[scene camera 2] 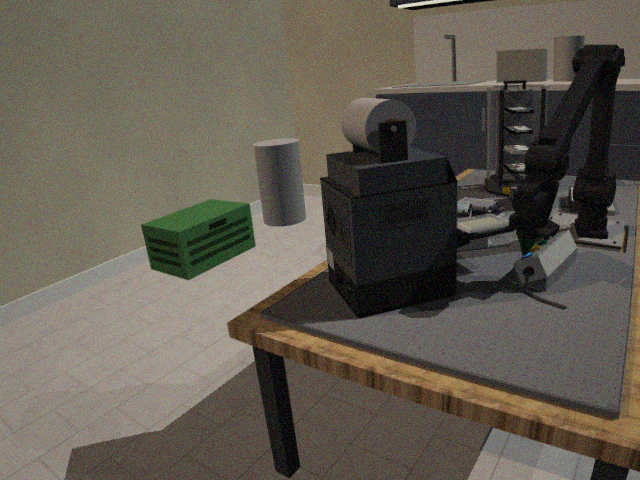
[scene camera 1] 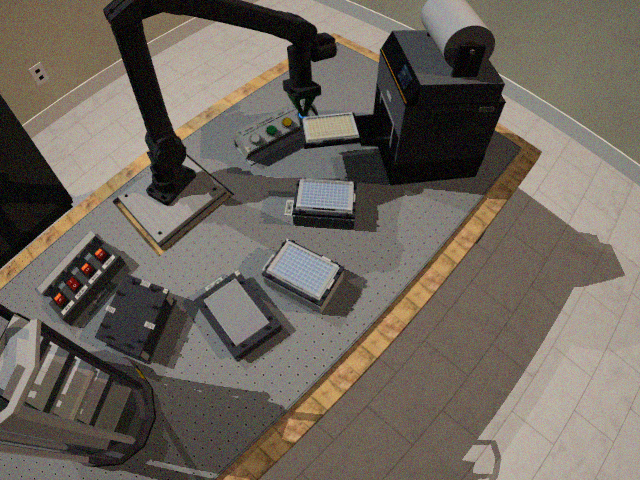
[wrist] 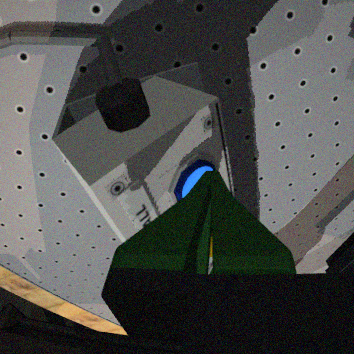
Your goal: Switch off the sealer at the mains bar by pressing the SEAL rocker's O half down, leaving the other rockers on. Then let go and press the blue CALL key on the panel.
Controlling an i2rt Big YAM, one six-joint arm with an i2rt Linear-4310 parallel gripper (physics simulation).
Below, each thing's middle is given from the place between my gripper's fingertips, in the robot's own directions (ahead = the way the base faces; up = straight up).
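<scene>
The white roll [scene camera 1: 447, 31] is 330 mm above my hand, and it is also 320 mm ahead of my hand and 120 mm to the left of it. As for the blue button [wrist: 187, 178], my hand is 10 mm past it.
</scene>
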